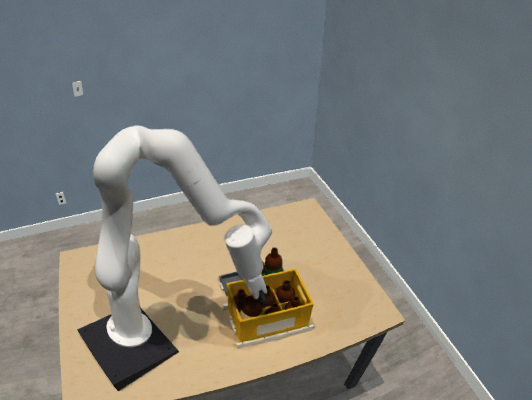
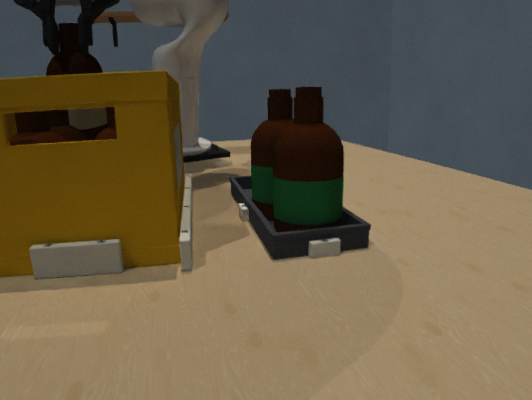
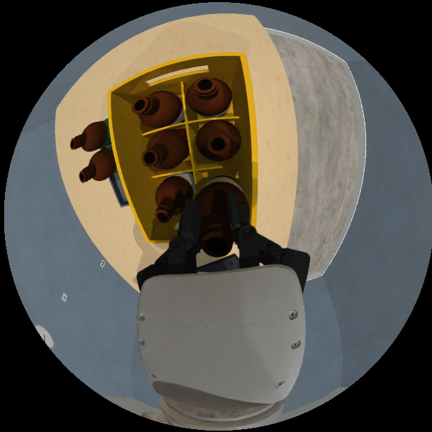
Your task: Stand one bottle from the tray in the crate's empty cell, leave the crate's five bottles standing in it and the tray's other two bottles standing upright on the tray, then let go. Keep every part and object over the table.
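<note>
The yellow crate (image 1: 246, 330) (image 2: 100, 200) (image 3: 135, 187) has six cells. Five brown bottles stand in it, among them one (image 3: 209, 97) in a far corner and one (image 3: 172, 194) beside the held bottle. My gripper (image 1: 260, 297) (image 2: 70, 47) (image 3: 213, 205) is shut on the neck of a brown bottle with a pale label (image 1: 251, 306) (image 2: 74, 64) (image 3: 222, 212). That bottle is partly inside the remaining corner cell, its shoulder above the crate's rim; its base is hidden. Two green-labelled bottles (image 2: 308, 155) (image 2: 262, 150) stand upright on the dark tray (image 2: 290, 244) (image 3: 120, 192).
White blocks (image 2: 77, 259) (image 2: 186, 240) sit against the crate's base. Smaller white blocks (image 2: 324, 247) (image 2: 243, 211) sit against the tray. The tray is close beside the crate. Yellow dividers (image 3: 187, 112) separate the cells. The table's edge (image 1: 360, 335) runs past the crate.
</note>
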